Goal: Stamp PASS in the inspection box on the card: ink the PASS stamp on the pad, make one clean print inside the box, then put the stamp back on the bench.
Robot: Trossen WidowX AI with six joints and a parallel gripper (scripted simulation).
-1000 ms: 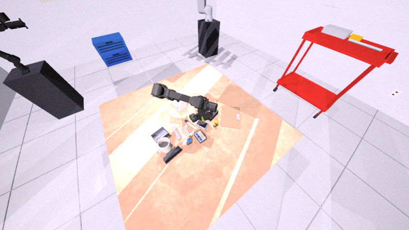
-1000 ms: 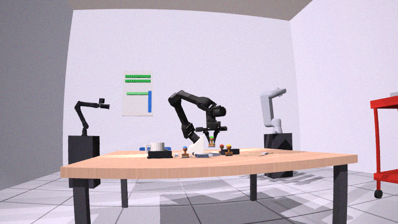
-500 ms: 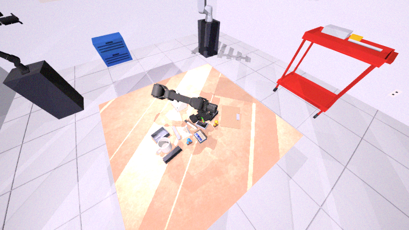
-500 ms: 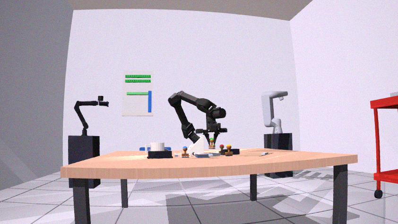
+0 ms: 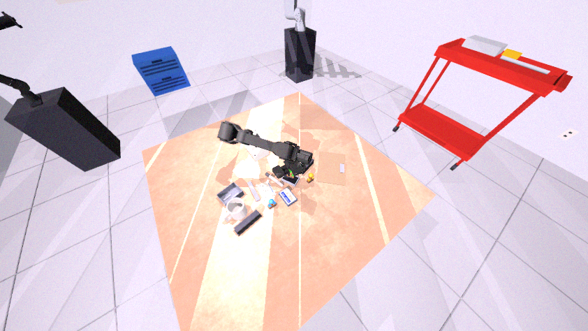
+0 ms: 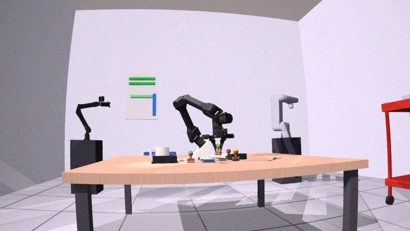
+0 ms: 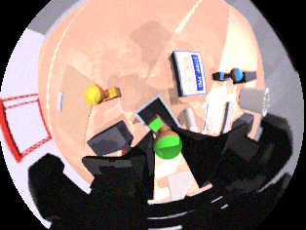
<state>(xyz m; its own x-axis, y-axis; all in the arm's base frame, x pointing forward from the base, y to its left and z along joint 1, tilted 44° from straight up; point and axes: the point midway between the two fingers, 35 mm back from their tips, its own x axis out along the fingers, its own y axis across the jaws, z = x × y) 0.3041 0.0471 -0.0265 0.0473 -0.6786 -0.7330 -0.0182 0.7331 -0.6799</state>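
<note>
My gripper tip is 50 mm above the dark-framed flat pad. The rest, counted from my gripper tip: red-knobbed stamp: 80 mm to the left, 80 mm behind, 40 mm below; green-knobbed stamp: right at my gripper tip; yellow-knobbed stamp: 90 mm to the left, 70 mm ahead, 30 mm below.
</note>
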